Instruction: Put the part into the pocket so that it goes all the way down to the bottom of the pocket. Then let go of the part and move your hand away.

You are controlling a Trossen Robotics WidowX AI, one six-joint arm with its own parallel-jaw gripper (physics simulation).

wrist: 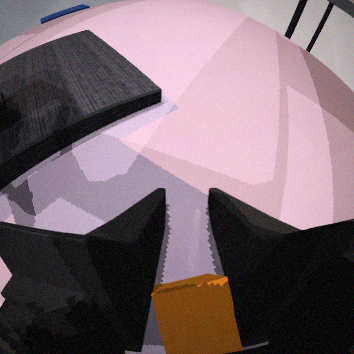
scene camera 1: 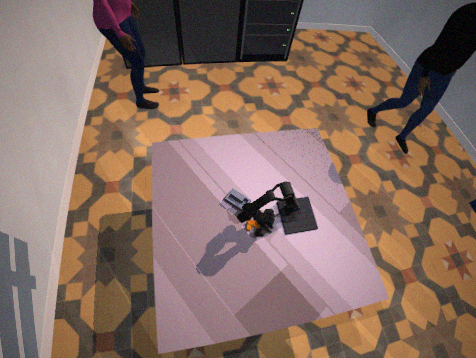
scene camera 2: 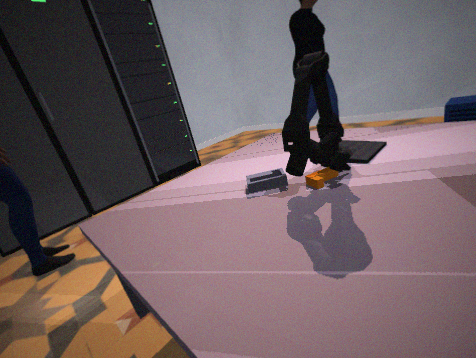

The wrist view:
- my gripper
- orange L-shaped part: gripped by my gripper
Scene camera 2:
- my gripper
